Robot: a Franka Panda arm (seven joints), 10 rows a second.
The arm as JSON. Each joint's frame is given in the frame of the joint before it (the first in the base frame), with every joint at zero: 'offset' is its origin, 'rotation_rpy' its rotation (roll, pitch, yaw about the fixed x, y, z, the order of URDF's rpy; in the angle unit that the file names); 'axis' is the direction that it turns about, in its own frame. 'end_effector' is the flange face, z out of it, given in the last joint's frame.
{
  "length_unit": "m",
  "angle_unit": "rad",
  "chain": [
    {
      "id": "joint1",
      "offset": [
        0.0,
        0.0,
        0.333
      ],
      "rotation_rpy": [
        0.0,
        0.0,
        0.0
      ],
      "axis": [
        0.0,
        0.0,
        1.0
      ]
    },
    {
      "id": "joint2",
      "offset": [
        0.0,
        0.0,
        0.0
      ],
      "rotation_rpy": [
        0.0,
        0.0,
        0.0
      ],
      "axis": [
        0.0,
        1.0,
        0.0
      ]
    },
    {
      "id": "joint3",
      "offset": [
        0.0,
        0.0,
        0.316
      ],
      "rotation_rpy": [
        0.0,
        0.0,
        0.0
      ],
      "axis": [
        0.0,
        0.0,
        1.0
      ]
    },
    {
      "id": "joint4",
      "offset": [
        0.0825,
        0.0,
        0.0
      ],
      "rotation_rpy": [
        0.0,
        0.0,
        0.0
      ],
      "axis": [
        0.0,
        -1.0,
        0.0
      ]
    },
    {
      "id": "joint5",
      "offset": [
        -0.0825,
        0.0,
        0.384
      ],
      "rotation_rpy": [
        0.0,
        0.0,
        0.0
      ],
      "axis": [
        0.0,
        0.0,
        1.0
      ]
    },
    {
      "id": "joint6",
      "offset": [
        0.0,
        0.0,
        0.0
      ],
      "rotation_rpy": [
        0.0,
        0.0,
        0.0
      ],
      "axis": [
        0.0,
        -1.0,
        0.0
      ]
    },
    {
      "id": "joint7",
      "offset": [
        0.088,
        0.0,
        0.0
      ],
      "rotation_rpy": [
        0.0,
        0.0,
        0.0
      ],
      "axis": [
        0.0,
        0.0,
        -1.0
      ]
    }
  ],
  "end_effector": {
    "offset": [
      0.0,
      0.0,
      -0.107
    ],
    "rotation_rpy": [
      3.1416,
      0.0,
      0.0
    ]
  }
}
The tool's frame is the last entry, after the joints.
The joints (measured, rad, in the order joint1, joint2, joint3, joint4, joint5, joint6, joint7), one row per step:
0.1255 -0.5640 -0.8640 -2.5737 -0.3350 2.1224 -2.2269
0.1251 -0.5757 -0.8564 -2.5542 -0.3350 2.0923 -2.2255
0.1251 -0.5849 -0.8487 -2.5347 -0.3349 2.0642 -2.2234
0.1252 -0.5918 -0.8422 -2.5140 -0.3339 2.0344 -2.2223
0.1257 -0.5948 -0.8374 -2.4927 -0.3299 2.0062 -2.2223
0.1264 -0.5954 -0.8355 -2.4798 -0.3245 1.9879 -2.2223
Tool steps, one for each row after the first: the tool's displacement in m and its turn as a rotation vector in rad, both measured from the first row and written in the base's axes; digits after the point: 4 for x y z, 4 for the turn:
0.0001 -0.0022 0.0096 0.0000 0.0006 0.0008
0.0004 -0.0042 0.0189 -0.0011 0.0018 0.0009
0.0003 -0.0067 0.0279 -0.0010 0.0056 0.0003
0.0004 -0.0094 0.0360 0.0012 0.0102 -0.0020
0.0003 -0.0109 0.0403 0.0061 0.0142 -0.0049

